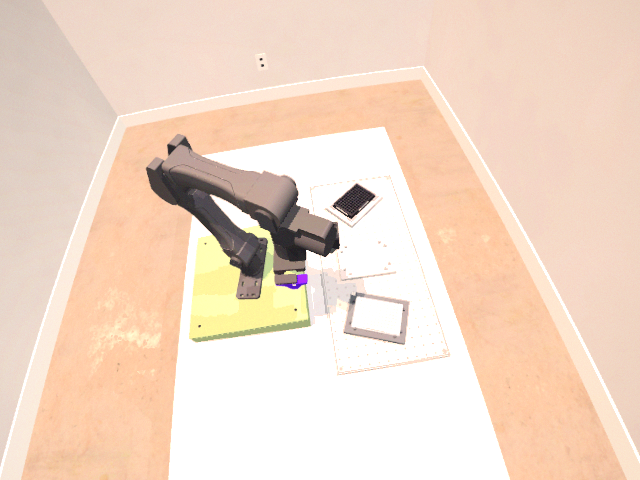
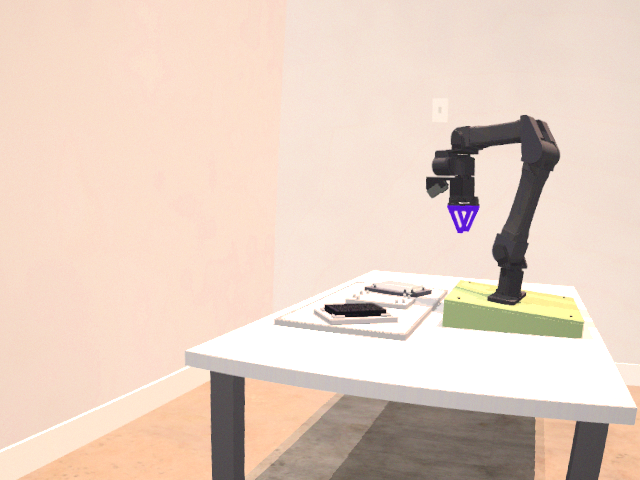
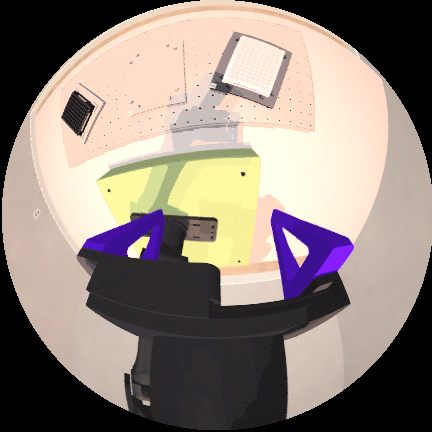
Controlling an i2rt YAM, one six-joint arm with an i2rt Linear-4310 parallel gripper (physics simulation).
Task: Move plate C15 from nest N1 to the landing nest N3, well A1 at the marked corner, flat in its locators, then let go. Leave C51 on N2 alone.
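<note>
A black plate [image 1: 354,200] [image 2: 355,309] [image 3: 77,112] sits in a white nest [image 1: 366,210] [image 2: 361,319], turned at an angle. A white plate [image 1: 378,315] [image 2: 398,288] [image 3: 255,65] sits in a dark grey nest [image 1: 377,336] [image 3: 250,96] at the other end. Between them a pale nest [image 1: 367,260] [image 3: 157,75] with small locator pins holds no plate. I cannot read labels, so which plate is C15 or C51, and the well A1 corner, I cannot tell. My gripper [image 1: 297,281] [image 2: 460,230] [image 3: 217,214] is open and empty, high above the green base's edge, away from both plates.
The nests stand on a perforated board [image 1: 423,341] [image 3: 300,110] on the white table [image 1: 258,403] [image 2: 413,361]. The arm is mounted on a yellow-green block [image 1: 232,315] [image 2: 506,322] [image 3: 225,185] beside the board. Walls stand beyond the table.
</note>
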